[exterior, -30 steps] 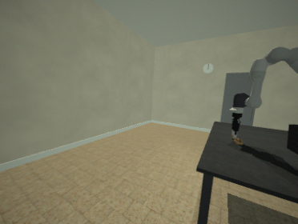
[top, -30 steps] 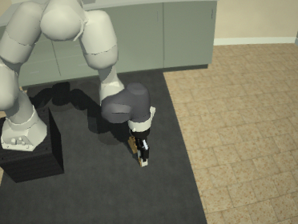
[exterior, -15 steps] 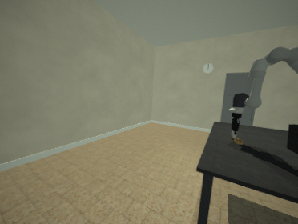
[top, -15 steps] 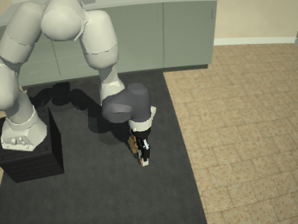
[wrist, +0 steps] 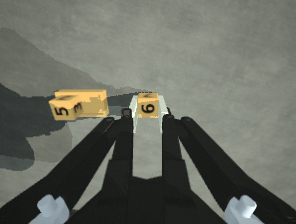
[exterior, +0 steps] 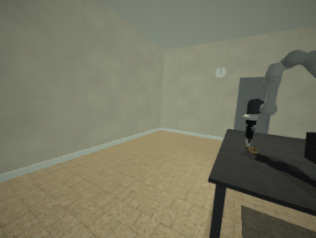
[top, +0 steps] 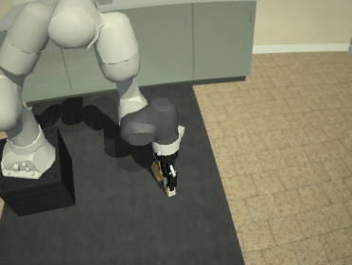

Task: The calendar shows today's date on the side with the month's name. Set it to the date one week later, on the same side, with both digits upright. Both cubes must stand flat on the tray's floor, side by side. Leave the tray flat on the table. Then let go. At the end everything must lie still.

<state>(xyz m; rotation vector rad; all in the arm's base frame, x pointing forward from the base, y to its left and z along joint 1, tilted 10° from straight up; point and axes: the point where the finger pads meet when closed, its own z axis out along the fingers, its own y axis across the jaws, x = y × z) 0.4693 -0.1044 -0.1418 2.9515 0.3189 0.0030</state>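
The orange calendar cube is 30 mm below my hand. Also, from my hand: orange calendar tray: 30 mm behind, 110 mm to the left, 40 mm below.
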